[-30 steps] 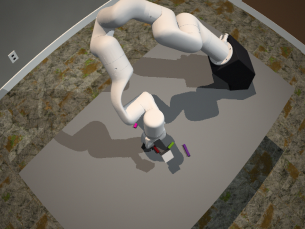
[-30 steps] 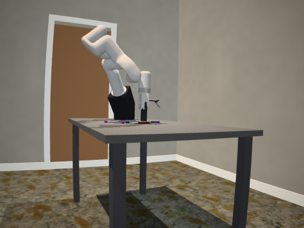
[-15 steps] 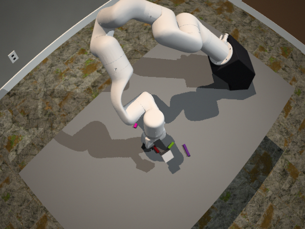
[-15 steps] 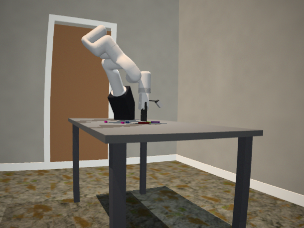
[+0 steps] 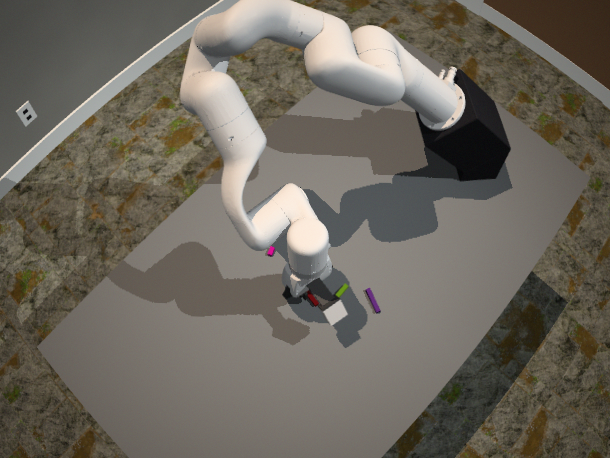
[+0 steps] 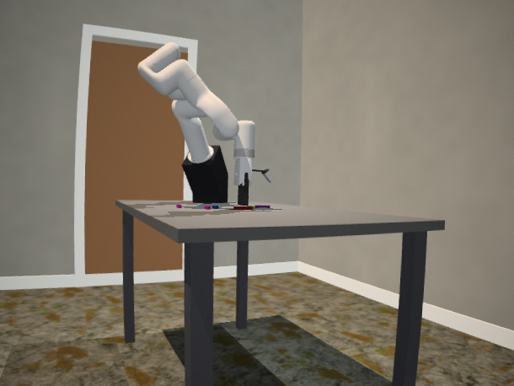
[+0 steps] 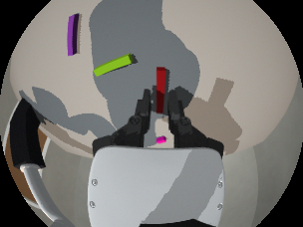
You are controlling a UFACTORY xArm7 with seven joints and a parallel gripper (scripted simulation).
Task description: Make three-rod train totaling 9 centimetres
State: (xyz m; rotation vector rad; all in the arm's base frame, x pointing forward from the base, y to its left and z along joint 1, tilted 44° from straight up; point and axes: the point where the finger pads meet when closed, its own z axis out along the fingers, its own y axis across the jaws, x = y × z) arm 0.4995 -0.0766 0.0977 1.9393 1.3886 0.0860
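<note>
Now: the red rod 30 mm below my hand. Round my hand: lime rod 30 mm behind, 70 mm to the left, 30 mm below; then purple rod 50 mm behind, 140 mm to the left, 30 mm below; then blue rod 90 mm behind, 70 mm to the right, 30 mm below.
</note>
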